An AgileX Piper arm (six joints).
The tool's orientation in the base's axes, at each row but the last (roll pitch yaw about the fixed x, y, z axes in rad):
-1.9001, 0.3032, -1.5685
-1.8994, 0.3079, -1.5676
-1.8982, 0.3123, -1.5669
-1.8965, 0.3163, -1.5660
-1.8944, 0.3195, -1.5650
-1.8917, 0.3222, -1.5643
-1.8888, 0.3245, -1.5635
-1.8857, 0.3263, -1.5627
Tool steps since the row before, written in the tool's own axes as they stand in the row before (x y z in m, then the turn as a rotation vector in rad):
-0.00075, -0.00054, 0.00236, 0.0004, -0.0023, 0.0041
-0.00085, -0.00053, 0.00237, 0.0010, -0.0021, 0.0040
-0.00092, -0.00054, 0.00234, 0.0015, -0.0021, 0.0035
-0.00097, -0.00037, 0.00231, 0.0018, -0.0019, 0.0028
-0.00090, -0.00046, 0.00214, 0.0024, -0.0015, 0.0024
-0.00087, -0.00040, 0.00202, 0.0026, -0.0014, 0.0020
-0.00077, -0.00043, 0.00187, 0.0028, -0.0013, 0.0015
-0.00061, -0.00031, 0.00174, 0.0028, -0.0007, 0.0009
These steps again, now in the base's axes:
0.00241, 0.00080, -0.00002, 0.0046, -0.0006, 0.0007
0.00241, 0.00090, 0.00001, 0.0045, -0.0011, 0.0004
0.00239, 0.00096, 0.00005, 0.0040, -0.0017, 0.0004
0.00230, 0.00105, -0.00007, 0.0033, -0.0020, 0.0003
0.00217, 0.00094, 0.00005, 0.0028, -0.0025, -0.0001
0.00204, 0.00092, 0.00003, 0.0024, -0.0027, -0.0002
0.00190, 0.00080, 0.00008, 0.0019, -0.0029, -0.0002
0.00175, 0.00067, -0.00004, 0.0011, -0.0028, -0.0005

